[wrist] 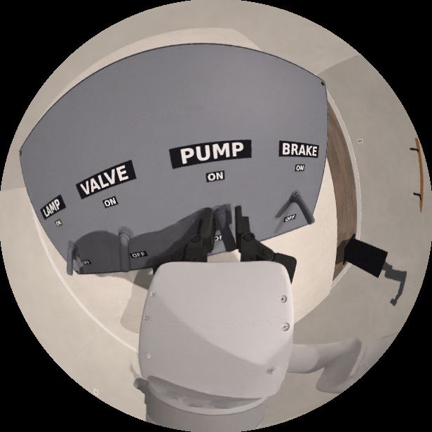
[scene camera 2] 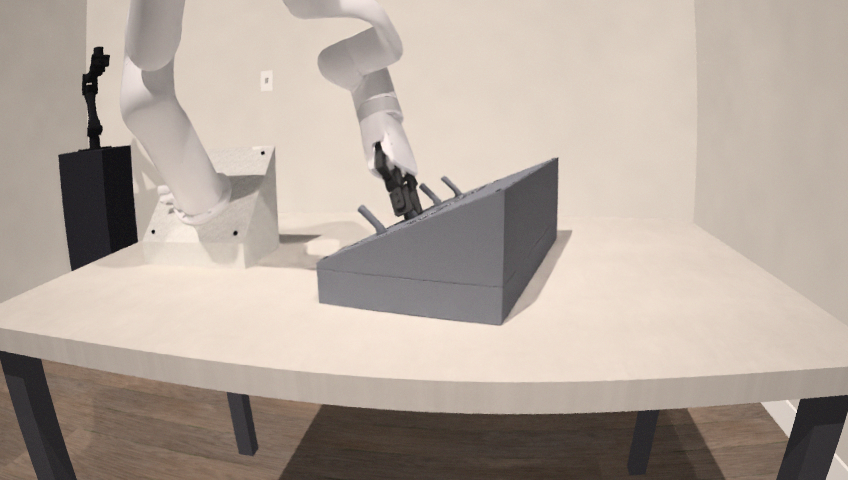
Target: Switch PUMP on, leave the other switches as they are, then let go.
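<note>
A sloped grey switch box bears four levers. The PUMP lever leans to its OFF side, away from the ON label. My gripper is low at the sloped face, its two fingers a little apart, one on each side of the PUMP lever, with narrow gaps beside it. The fingers hide this lever in the scene view and the left one covers part of its OFF label. The BRAKE lever, VALVE lever and LAMP lever also lean to OFF.
The BRAKE and VALVE levers stand on either side of my gripper, with LAMP beyond VALVE. The box rests on a pale table. The arm's white base block is at the left of the scene view. A black pedestal stands beyond the table.
</note>
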